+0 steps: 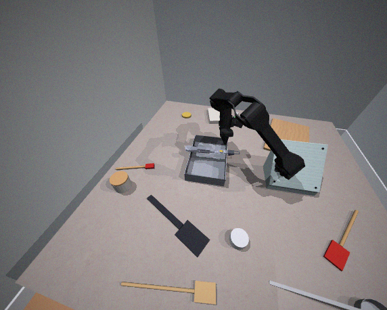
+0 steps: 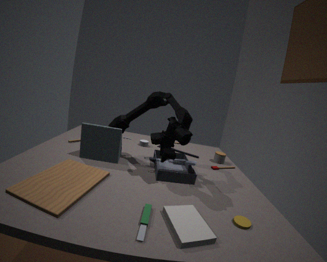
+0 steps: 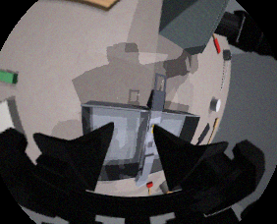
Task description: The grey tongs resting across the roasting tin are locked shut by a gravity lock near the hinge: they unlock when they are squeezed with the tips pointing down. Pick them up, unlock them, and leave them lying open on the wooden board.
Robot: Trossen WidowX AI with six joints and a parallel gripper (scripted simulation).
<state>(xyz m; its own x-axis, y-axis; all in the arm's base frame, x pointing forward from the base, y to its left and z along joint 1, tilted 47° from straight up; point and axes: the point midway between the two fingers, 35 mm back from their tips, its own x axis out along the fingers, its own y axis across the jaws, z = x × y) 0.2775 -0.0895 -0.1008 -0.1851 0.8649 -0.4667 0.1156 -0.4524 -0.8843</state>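
The grey roasting tin lies 80 mm ahead of my gripper tip, 80 mm to the left of it and 60 mm below it. The rest, counted from my gripper tip: wooden board (390 mm behind, 240 mm to the right, 80 mm below); white block (90 mm ahead, 390 mm to the right, 70 mm below); green-handled tool (50 mm behind, 400 mm to the right, 80 mm below).
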